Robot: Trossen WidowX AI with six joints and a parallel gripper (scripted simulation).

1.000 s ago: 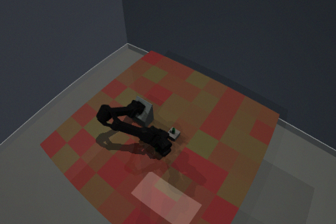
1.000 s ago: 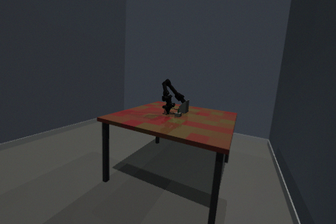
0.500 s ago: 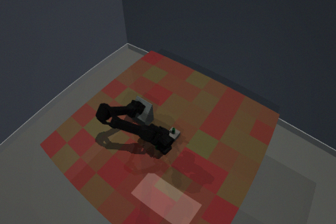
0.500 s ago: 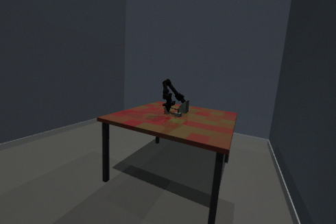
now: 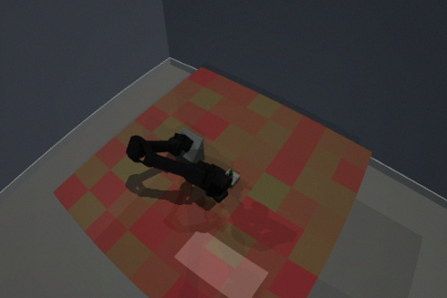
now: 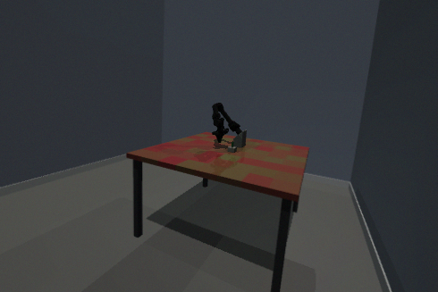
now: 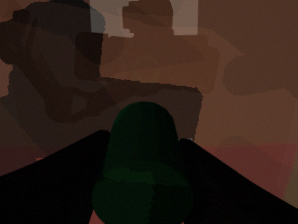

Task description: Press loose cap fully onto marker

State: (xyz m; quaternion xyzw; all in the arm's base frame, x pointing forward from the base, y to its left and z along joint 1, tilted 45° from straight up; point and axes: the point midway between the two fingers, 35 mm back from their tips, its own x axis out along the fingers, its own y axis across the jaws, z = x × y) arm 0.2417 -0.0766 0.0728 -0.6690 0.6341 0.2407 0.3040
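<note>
Right now my gripper tip is 1 cm short of the holder block, 14 cm to the right of it and 5 cm above it. Also, from my gripper tip: dark green cap (1 cm above).
</note>
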